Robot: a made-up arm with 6 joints.
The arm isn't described. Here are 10 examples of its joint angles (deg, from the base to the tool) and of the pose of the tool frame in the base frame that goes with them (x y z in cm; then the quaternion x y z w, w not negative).
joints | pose
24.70 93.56 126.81 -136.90 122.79 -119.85 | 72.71 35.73 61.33 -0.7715 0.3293 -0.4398 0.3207
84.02 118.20 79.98 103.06 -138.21 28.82 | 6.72 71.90 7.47 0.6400 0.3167 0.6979 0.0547
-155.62 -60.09 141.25 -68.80 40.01 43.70 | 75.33 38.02 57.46 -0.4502 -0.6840 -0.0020 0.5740
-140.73 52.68 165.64 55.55 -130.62 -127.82 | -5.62 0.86 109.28 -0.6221 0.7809 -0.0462 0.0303
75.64 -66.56 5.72 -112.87 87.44 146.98 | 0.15 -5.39 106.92 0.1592 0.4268 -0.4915 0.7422
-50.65 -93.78 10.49 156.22 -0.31 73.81 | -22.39 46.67 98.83 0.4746 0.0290 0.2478 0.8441
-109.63 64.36 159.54 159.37 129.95 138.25 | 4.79 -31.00 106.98 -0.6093 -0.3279 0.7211 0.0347
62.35 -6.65 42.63 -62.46 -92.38 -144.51 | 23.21 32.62 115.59 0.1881 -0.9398 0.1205 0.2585
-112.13 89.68 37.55 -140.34 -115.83 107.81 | -10.45 -62.31 0.41 0.4994 -0.0779 -0.5963 0.6237
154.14 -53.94 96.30 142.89 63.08 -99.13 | 63.48 -42.36 93.79 0.7086 -0.0275 0.3728 0.5985
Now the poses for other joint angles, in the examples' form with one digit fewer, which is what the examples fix.
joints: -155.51 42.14 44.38 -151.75 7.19 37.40
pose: -66.4 -45.1 67.5 -0.782 0.544 0.303 0.031
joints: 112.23 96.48 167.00 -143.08 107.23 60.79
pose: -28.5 52.3 84.5 0.075 0.939 -0.140 0.306
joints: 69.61 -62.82 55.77 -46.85 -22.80 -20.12
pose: -9.2 -48.4 116.4 0.410 0.185 0.630 0.633
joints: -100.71 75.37 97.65 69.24 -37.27 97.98
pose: -17.9 -79.3 84.3 0.752 -0.436 0.367 0.332
